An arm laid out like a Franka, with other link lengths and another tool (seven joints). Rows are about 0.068 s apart.
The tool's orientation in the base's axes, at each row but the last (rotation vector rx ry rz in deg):
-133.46, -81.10, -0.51
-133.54, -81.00, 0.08
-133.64, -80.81, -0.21
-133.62, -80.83, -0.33
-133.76, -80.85, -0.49
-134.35, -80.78, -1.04
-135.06, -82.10, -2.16
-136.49, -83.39, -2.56
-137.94, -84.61, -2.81
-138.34, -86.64, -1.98
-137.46, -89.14, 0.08
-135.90, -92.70, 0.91
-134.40, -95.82, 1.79
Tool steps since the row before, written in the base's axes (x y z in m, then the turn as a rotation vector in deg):
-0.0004, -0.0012, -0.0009, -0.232, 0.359, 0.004
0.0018, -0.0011, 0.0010, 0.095, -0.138, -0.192
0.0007, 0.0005, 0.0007, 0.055, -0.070, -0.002
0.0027, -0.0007, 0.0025, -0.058, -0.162, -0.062
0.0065, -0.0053, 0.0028, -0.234, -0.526, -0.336
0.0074, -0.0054, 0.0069, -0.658, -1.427, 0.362
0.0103, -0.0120, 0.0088, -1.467, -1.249, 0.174
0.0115, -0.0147, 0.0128, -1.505, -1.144, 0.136
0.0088, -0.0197, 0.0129, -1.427, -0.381, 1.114
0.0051, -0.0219, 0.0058, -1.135, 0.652, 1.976
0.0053, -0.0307, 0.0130, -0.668, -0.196, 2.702
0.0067, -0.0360, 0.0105, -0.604, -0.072, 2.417
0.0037, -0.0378, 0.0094, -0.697, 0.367, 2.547
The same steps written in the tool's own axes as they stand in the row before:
-0.0014, 0.0004, 0.0005, 0.193, -0.342, 0.169
0.0001, 0.0016, -0.0017, -0.111, 0.202, 0.108
0.0009, 0.0002, -0.0006, -0.033, 0.075, -0.034
0.0013, 0.0017, -0.0031, -0.179, 0.037, 0.012
-0.0007, 0.0067, -0.0057, -0.631, 0.128, 0.173
0.0005, 0.0062, -0.0096, -1.451, -0.095, -0.698
-0.0034, 0.0111, -0.0139, -1.728, -0.806, -0.325
-0.0045, 0.0125, -0.0183, -1.664, -0.872, -0.252
-0.0104, 0.0127, -0.0190, -0.781, -1.365, -0.975
-0.0159, 0.0121, -0.0119, 0.405, -1.726, -1.573
-0.0233, 0.0134, -0.0204, -0.049, -1.156, -2.539
-0.0290, 0.0160, -0.0189, 0.049, -1.075, -2.248
-0.0327, 0.0128, -0.0172, 0.444, -1.323, -2.272

